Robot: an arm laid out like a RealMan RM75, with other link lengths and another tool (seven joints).
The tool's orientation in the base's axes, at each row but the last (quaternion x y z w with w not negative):
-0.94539 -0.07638 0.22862 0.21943
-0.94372 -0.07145 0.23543 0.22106
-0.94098 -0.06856 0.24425 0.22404
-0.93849 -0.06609 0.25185 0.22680
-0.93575 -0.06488 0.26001 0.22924
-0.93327 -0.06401 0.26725 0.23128
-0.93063 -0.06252 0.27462 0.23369
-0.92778 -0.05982 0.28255 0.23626
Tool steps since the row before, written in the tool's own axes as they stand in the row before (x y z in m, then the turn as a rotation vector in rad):
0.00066 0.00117 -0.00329 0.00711 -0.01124 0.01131
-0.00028 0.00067 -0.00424 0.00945 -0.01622 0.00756
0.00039 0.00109 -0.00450 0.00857 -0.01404 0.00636
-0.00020 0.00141 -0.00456 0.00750 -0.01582 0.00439
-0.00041 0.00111 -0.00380 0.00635 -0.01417 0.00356
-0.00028 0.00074 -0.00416 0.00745 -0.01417 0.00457
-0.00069 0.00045 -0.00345 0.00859 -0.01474 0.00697
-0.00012 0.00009 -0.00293 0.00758 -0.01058 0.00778
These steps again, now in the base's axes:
0.00217 -0.00213 0.00184 0.00052 0.01606 -0.00682
0.00179 -0.00229 0.00317 0.00421 0.01963 -0.00257
0.00257 -0.00262 0.00285 0.00407 0.01701 -0.00225
0.00213 -0.00309 0.00295 0.00412 0.01756 0.00056
0.00161 -0.00258 0.00256 0.00357 0.01550 0.00095
0.00196 -0.00238 0.00291 0.00397 0.01617 -0.00032
0.00128 -0.00195 0.00267 0.00364 0.01791 -0.00238
0.00152 -0.00129 0.00215 0.00225 0.01432 -0.00443

